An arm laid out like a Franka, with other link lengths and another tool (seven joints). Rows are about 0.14 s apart.
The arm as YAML. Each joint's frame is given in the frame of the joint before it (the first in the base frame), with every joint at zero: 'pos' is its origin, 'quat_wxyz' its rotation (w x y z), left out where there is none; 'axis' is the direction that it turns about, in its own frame. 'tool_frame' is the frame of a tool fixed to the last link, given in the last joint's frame.
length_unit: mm
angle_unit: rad
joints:
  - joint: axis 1
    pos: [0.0, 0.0, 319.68]
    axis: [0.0, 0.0, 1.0]
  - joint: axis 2
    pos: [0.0, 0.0, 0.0]
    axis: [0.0, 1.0, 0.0]
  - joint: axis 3
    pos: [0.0, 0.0, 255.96]
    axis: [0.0, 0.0, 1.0]
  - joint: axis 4
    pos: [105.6, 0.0, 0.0]
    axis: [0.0, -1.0, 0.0]
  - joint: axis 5
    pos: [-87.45, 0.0, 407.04]
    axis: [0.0, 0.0, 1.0]
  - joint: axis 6
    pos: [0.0, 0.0, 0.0]
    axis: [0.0, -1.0, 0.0]
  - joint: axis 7
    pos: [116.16, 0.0, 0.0]
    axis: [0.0, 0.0, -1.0]
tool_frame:
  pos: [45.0, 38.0, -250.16]
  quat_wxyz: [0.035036, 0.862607, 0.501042, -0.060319]
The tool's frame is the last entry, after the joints.
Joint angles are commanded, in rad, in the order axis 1, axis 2, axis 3, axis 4, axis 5, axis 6, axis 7. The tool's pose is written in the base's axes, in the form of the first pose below.
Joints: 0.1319, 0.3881, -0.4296, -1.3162, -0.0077, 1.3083, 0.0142
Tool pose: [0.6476 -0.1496 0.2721], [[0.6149 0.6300 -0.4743], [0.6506 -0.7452 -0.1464], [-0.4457 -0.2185 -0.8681]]
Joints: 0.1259, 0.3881, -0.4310, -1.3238, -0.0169, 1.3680, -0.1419
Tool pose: [0.6566 -0.1526 0.2735], [[0.5268 0.7403 -0.4177], [0.7493 -0.6364 -0.1829], [-0.4012 -0.2167 -0.8900]]
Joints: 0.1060, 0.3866, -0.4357, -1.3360, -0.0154, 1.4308, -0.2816
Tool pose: [0.6626 -0.1658 0.2746], [[0.4500 0.8170 -0.3606], [0.8178 -0.5392 -0.2012], [-0.3588 -0.2044 -0.9108]]
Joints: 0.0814, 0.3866, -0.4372, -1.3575, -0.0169, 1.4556, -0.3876
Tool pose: [0.6553 -0.1803 0.2669], [[0.3840 0.8541 -0.3509], [0.8594 -0.4695 -0.2024], [-0.3376 -0.2238 -0.9143]]
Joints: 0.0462, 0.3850, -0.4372, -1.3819, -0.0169, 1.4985, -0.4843
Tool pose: [0.6497 -0.2023 0.2601], [[0.3345 0.8834 -0.3284], [0.8883 -0.4118 -0.2031], [-0.3146 -0.2238 -0.9225]]
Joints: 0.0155, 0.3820, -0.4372, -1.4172, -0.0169, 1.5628, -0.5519
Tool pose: [0.6476 -0.2243 0.2504], [[0.3061 0.9042 -0.2978], [0.9035 -0.3745 -0.2084], [-0.3000 -0.2052 -0.9316]]
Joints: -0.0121, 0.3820, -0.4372, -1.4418, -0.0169, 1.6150, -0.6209
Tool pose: [0.6445 -0.2435 0.2430], [[0.2714 0.9237 -0.2704], [0.9181 -0.3328 -0.2153], [-0.2889 -0.1898 -0.9384]]
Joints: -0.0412, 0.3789, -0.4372, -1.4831, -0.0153, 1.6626, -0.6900
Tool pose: [0.6345 -0.2620 0.2291], [[0.2361 0.9367 -0.2585], [0.9322 -0.2934 -0.2121], [-0.2745 -0.1909 -0.9424]]
